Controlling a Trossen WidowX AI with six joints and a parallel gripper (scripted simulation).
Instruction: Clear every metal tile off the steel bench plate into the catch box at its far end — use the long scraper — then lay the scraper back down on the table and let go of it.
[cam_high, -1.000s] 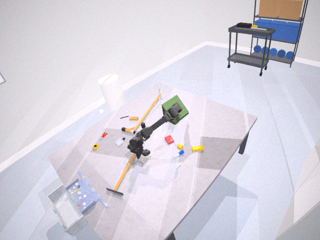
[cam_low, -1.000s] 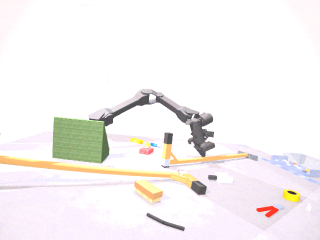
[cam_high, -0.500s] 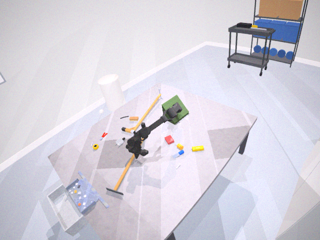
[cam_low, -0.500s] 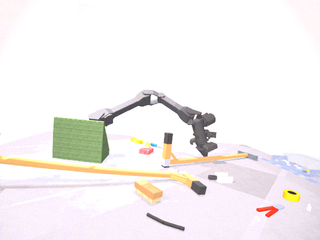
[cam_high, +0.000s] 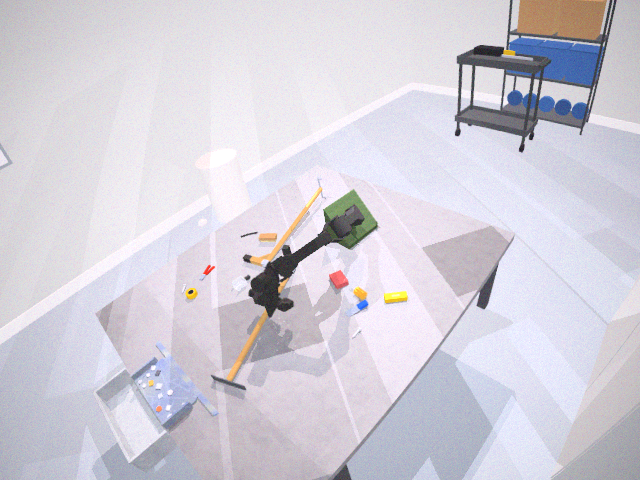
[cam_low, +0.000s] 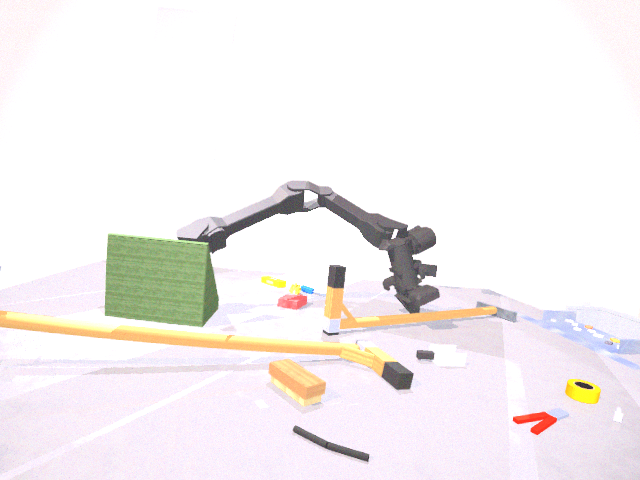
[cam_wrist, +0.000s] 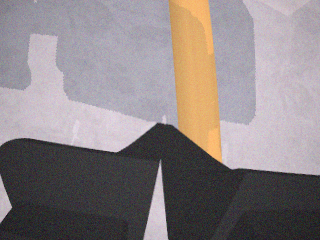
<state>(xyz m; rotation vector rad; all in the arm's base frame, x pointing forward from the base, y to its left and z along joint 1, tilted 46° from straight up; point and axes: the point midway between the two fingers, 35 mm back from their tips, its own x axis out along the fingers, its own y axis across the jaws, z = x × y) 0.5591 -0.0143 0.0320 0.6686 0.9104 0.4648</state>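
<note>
My gripper tip is now 2 cm short of the long scraper, 1 cm to the left of it and 5 cm below it. Round my gripper tip: blue piece (22 cm behind, 27 cm to the left); red block (30 cm behind, 12 cm to the left); yellow tape roll (11 cm ahead, 41 cm to the right).
</note>
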